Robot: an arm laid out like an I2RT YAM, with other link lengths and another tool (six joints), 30 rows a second.
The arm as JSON. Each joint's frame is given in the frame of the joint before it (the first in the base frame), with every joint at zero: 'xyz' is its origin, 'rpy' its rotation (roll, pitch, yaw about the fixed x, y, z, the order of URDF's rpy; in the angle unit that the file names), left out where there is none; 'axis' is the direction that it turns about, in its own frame. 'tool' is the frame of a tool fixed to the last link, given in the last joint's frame.
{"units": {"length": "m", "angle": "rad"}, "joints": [
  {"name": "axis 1", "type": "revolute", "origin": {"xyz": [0.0, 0.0, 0.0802]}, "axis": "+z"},
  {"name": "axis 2", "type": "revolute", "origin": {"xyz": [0.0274, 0.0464, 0.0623], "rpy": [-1.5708, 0.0, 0.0]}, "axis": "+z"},
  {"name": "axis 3", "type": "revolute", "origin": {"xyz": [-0.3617, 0.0, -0.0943], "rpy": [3.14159, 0.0, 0.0]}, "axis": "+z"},
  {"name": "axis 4", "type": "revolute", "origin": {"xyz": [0.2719, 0.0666, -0.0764]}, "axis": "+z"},
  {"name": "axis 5", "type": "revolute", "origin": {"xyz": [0.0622, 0.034, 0.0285], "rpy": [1.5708, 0.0, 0.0]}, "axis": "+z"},
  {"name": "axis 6", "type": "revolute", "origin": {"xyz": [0.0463, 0.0, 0.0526], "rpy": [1.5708, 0.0, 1.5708]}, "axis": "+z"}
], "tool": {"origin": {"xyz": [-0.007, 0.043, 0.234], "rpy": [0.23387, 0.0, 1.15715]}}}
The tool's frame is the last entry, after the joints.
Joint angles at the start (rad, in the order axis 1, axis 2, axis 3, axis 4, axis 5, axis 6):
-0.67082 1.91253 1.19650 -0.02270 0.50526 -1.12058
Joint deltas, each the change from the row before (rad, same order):
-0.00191 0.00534 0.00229 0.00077 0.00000 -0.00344
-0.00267 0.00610 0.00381 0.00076 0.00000 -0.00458
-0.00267 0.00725 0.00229 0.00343 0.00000 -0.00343
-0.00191 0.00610 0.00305 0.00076 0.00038 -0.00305
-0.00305 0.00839 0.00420 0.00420 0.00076 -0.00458
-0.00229 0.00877 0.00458 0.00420 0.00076 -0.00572
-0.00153 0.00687 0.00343 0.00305 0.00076 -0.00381
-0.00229 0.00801 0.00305 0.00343 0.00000 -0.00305
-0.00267 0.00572 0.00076 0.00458 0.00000 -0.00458
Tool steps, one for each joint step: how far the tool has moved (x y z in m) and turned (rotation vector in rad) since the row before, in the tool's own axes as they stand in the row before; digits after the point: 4 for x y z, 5 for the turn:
0.0003 0.0013 0.0018 -0.00257 0.00067 -0.00367
0.0006 0.0009 0.0022 -0.00215 0.00111 -0.00411
0.0003 0.0016 0.0025 -0.00216 0.00137 -0.00299
0.0002 0.0013 0.0020 -0.00259 0.00109 -0.00337
0.0006 0.0009 0.0031 -0.00094 0.00230 -0.00339
0.0001 0.0008 0.0031 -0.00071 0.00138 -0.00481
0.0000 0.0008 0.0024 -0.00083 0.00112 -0.00345
0.0000 0.0016 0.0027 -0.00208 0.00108 -0.00276
0.0006 0.0014 0.0022 -0.00121 0.00117 -0.00354

